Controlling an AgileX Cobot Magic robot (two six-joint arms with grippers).
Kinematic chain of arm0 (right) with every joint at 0, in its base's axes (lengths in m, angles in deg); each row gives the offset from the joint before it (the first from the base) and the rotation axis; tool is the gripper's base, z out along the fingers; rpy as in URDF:
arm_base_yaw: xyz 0 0 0.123 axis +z
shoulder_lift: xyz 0 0 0 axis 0.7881 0.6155 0
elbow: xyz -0.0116 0.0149 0.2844 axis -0.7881 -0.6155 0
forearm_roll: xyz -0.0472 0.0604 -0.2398 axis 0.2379 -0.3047 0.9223
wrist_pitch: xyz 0 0 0 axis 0.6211 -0.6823 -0.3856
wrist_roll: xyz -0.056 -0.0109 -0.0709 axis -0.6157 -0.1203 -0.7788
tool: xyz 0 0 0 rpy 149.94 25.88 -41.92
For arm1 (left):
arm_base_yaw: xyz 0 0 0.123 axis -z
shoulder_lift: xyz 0 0 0 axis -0.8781 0.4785 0
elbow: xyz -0.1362 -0.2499 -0.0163 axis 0.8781 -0.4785 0
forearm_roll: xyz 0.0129 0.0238 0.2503 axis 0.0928 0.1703 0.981
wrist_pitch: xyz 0 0 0 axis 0.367 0.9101 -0.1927
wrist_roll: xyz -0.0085 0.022 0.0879 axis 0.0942 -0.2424 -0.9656
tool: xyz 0 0 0 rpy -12.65 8.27 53.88
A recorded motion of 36 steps. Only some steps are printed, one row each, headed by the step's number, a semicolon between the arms.
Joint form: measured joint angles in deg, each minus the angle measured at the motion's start. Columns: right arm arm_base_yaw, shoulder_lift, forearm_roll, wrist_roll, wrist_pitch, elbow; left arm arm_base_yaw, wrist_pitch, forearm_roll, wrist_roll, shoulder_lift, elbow.
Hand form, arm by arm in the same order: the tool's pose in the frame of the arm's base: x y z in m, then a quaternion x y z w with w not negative. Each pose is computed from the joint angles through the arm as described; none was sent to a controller.
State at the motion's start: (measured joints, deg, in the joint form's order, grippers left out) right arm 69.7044 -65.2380 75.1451 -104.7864 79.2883 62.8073; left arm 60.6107 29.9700 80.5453 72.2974 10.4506 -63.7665
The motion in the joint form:
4: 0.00 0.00 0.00 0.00 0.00 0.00; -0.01 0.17 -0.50 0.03 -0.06 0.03
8: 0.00 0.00 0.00 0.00 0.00 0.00; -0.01 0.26 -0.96 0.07 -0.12 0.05
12: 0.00 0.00 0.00 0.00 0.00 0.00; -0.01 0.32 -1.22 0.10 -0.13 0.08
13: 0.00 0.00 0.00 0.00 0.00 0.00; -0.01 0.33 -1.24 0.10 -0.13 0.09
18: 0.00 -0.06 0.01 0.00 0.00 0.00; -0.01 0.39 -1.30 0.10 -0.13 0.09
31: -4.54 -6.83 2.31 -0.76 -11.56 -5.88; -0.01 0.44 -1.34 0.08 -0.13 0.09
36: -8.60 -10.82 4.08 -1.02 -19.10 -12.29; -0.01 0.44 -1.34 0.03 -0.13 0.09
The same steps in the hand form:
4: 0.0425 0.0263 0.2681 -0.26230 0.82106 0.07745 0.50105; 0.0536 -0.0010 0.1788 0.00145 0.78738 -0.00235 0.61646
8: 0.0425 0.0263 0.2681 -0.26230 0.82106 0.07745 0.50105; 0.0535 -0.0012 0.1788 -0.00099 0.78738 -0.00595 0.61643
12: 0.0425 0.0263 0.2681 -0.26230 0.82106 0.07745 0.50105; 0.0535 -0.0013 0.1790 -0.00241 0.78746 -0.00803 0.61631
13: 0.0425 0.0263 0.2681 -0.26230 0.82106 0.07745 0.50105; 0.0535 -0.0013 0.1790 -0.00251 0.78745 -0.00818 0.61632
18: 0.0424 0.0263 0.2682 -0.26228 0.82080 0.07737 0.50151; 0.0534 -0.0014 0.1789 -0.00277 0.78777 -0.00864 0.61591
31: 0.0420 0.0175 0.2572 -0.21628 0.77429 0.02593 0.59416; 0.0534 -0.0014 0.1788 -0.00280 0.78803 -0.00885 0.61557
36: 0.0452 0.0120 0.2354 -0.18395 0.75548 -0.01686 0.62859; 0.0534 -0.0014 0.1788 -0.00246 0.78803 -0.00858 0.61557

